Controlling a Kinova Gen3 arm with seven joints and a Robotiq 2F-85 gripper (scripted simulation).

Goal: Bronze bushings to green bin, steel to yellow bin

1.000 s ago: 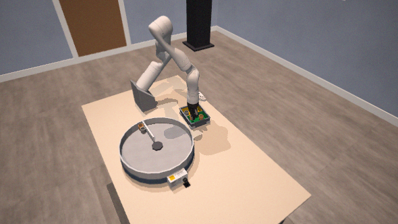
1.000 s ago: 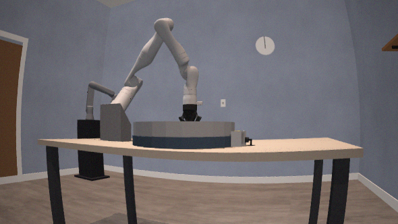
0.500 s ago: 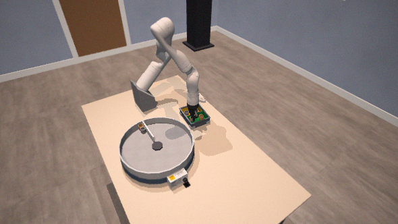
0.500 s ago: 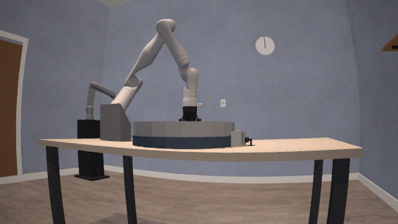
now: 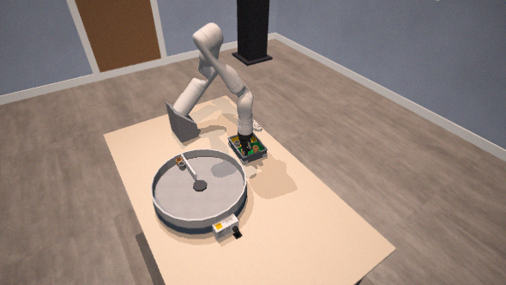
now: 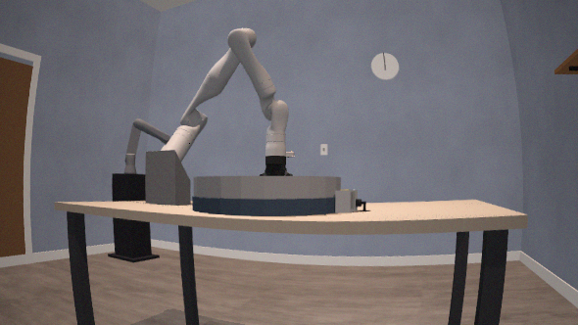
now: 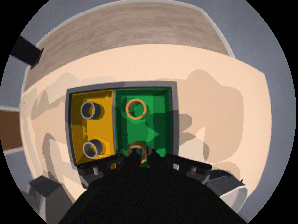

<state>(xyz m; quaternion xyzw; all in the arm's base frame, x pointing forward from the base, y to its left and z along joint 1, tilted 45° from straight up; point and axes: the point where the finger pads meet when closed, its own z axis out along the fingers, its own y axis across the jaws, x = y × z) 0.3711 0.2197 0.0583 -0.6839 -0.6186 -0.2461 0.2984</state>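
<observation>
Right now the bin is 4 cm behind my hand, 4 cm to the left of it and 2 cm below it. Also, from my hand: grey turntable: 10 cm ahead, 31 cm to the right, 1 cm above.
</observation>
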